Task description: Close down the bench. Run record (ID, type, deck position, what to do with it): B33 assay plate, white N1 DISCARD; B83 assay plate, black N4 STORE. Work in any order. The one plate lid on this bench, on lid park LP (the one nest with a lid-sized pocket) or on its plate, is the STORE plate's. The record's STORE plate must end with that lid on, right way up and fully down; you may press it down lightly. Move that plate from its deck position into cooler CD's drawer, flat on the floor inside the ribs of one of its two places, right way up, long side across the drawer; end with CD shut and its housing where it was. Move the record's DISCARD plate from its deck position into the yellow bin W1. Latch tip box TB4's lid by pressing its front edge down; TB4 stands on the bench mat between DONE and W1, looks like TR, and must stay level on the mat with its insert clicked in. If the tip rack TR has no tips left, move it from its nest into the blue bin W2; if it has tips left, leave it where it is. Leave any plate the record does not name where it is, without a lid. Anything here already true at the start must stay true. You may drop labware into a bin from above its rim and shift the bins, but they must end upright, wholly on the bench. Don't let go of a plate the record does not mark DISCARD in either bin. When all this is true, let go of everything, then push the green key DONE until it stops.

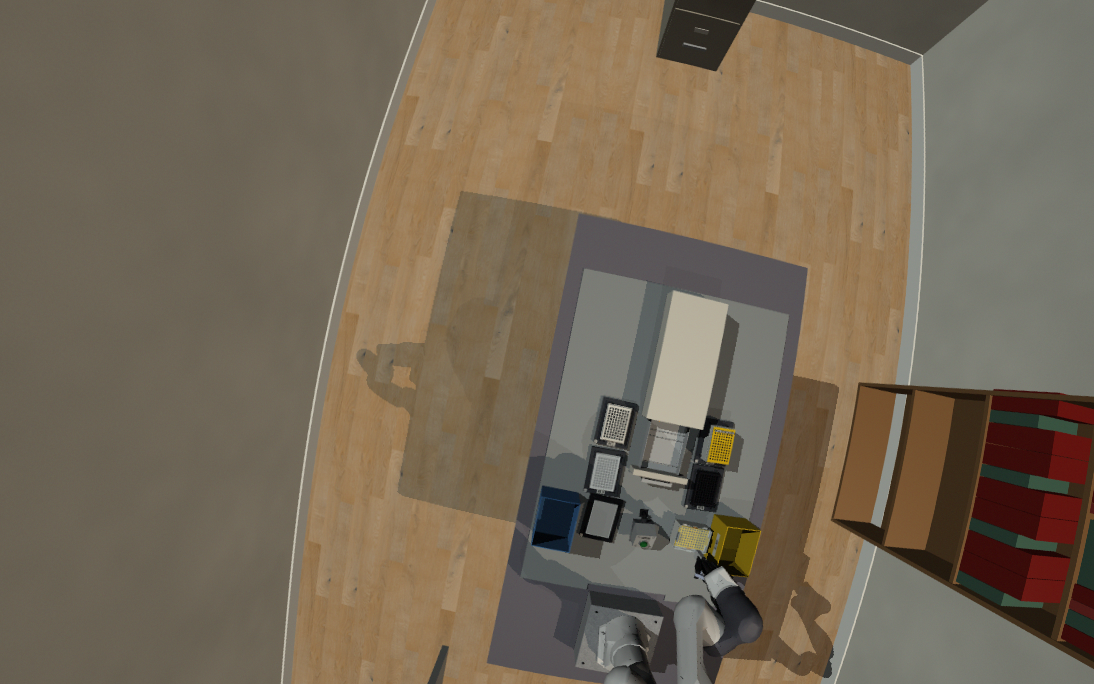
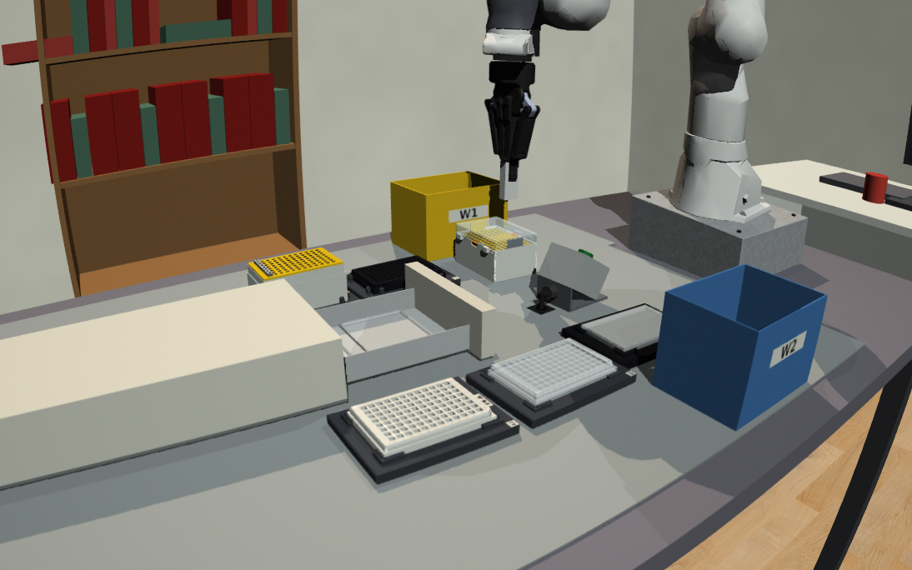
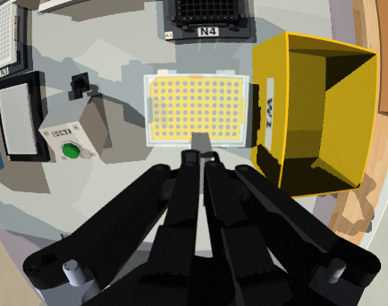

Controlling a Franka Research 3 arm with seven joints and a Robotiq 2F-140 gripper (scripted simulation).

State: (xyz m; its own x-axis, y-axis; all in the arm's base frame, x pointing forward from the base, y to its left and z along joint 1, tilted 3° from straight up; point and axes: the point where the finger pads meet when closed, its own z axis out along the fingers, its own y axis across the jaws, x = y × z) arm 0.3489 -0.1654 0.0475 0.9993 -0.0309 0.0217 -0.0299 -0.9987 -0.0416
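Right now my hand is 33 cm to the right of the clear plate lid, 13 cm above it and 3 cm short of it. The rest, counted from my hand: yellow insert: 10 cm below, 3 cm ahead; TB4's clear lid: 9 cm below, 3 cm ahead; tip box TB4: 11 cm below, 3 cm ahead.
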